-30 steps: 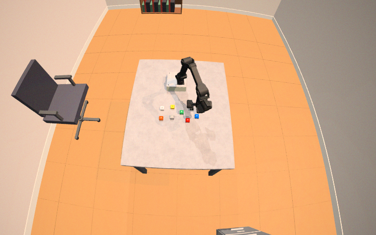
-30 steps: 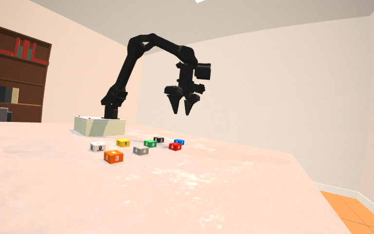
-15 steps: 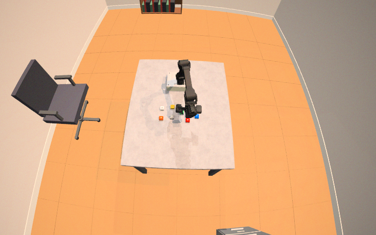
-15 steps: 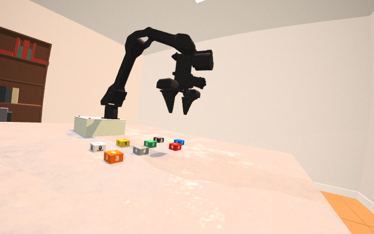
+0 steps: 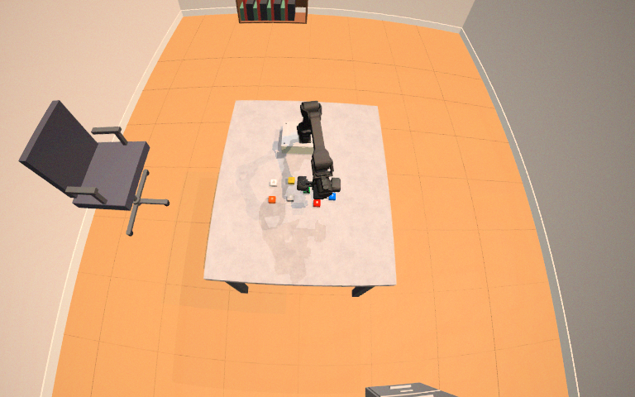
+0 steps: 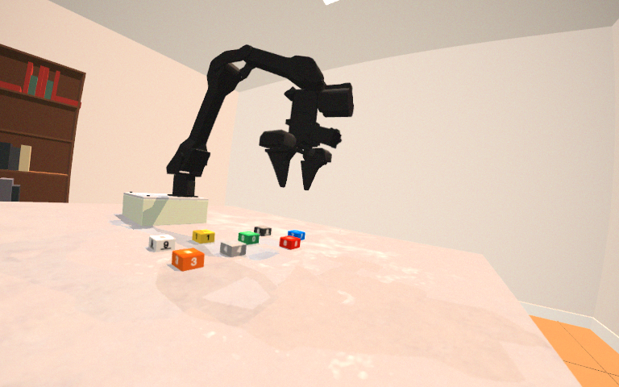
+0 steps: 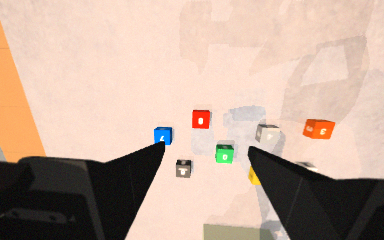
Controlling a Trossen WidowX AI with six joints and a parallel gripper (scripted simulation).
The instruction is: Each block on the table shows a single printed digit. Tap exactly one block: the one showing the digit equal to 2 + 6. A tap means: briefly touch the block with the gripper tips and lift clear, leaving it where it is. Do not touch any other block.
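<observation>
My gripper tip is 120 mm above the red block. From my gripper tip the other things lie so: black block (120 mm below, 110 mm behind, 50 mm to the left); then blue block (120 mm below, 80 mm to the left, 30 mm behind); then green 0 block (120 mm below, 80 mm behind, 40 mm to the right).
</observation>
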